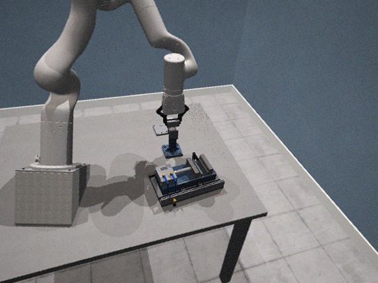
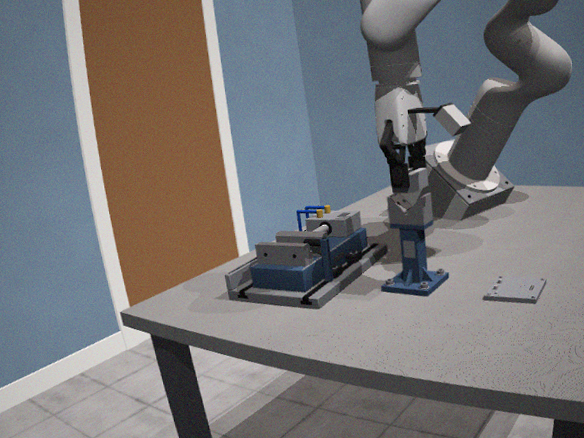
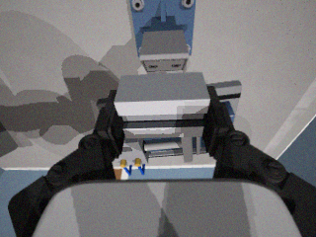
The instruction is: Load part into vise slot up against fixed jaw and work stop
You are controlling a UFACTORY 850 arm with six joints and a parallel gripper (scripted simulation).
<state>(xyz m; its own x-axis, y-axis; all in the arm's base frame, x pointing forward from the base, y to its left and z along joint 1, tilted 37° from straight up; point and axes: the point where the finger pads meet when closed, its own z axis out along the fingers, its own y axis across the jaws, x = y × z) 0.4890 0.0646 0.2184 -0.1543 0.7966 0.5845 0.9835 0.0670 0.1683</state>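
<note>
Now: the fixed jaw 190 mm to the right of my hand, 140 mm ahead of it and 120 mm below it. Round my hand: part 10 mm below; moving jaw 200 mm to the right, 120 mm below, 80 mm ahead; work stop 150 mm to the right, 110 mm below, 100 mm ahead.
</note>
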